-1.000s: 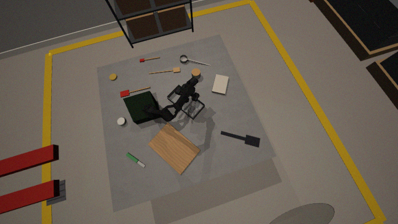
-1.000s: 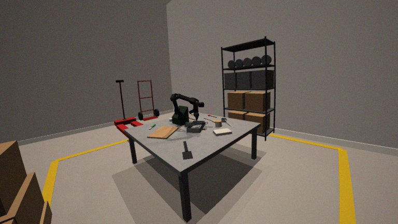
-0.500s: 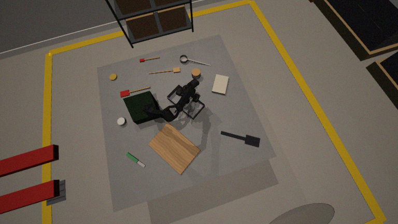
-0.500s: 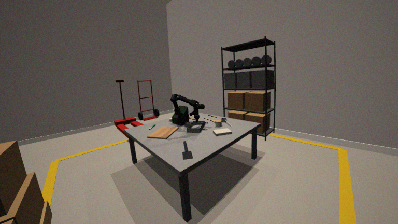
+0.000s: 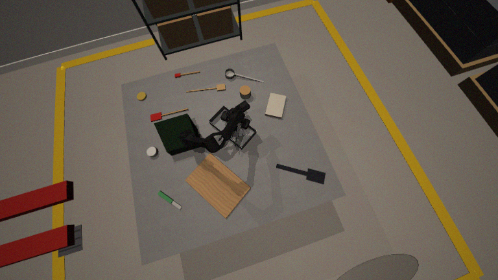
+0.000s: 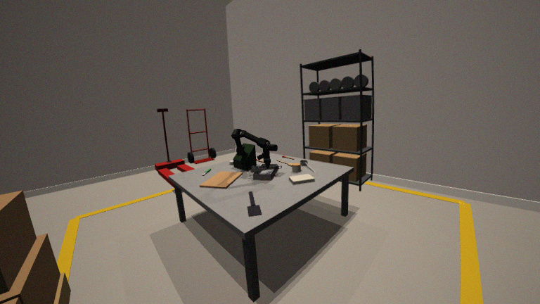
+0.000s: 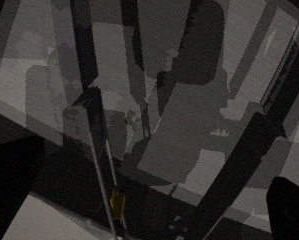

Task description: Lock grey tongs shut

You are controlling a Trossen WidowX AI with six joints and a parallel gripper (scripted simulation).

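Right now the roasting tin is 5 cm below my gripper tip, 3 cm behind it and 1 cm to the left of it. The rest, counted from my gripper tip: wooden board 33 cm to the right, 23 cm behind, 7 cm below; white block 32 cm ahead, 8 cm to the left, 6 cm below; red spatula 47 cm behind, 27 cm to the left, 7 cm below.
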